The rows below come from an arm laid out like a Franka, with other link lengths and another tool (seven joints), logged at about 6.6 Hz.
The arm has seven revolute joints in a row. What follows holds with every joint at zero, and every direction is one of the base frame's. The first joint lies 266.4 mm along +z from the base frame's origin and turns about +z. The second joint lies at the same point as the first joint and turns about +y. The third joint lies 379.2 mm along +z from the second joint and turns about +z. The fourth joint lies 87.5 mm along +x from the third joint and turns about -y. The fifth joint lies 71 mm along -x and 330.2 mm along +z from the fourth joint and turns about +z. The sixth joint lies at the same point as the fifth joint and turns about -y. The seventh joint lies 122.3 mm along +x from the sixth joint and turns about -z. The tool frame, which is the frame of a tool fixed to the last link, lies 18 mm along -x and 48 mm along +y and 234.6 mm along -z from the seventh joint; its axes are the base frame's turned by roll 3.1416, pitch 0.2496 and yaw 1.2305 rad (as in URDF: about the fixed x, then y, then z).
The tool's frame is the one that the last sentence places.
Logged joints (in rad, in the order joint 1, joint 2, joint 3, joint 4, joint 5, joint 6, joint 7), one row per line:
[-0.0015 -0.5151 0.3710 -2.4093 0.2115 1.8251 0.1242]
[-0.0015 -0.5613 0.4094 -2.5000 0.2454 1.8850 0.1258]
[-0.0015 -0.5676 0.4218 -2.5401 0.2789 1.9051 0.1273]
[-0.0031 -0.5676 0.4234 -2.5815 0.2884 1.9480 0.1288]
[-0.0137 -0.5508 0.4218 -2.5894 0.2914 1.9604 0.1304]
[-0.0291 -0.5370 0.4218 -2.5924 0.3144 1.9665 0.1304]
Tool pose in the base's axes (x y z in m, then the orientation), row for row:
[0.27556 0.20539 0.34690 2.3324 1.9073 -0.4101]
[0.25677 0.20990 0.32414 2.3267 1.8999 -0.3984]
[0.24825 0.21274 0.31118 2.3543 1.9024 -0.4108]
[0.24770 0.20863 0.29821 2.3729 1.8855 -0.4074]
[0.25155 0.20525 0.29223 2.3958 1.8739 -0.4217]
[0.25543 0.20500 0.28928 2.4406 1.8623 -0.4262]
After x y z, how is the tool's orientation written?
As a rotation vector, in radians.
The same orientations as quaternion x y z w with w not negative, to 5 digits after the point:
[0.76608 0.62645 -0.13470 0.05041]
[0.76666 0.62602 -0.13127 0.05569]
[0.77001 0.62221 -0.13436 0.04348]
[0.77527 0.61603 -0.13311 0.04175]
[0.77972 0.60987 -0.13724 0.03544]
[0.78727 0.60072 -0.13748 0.02109]

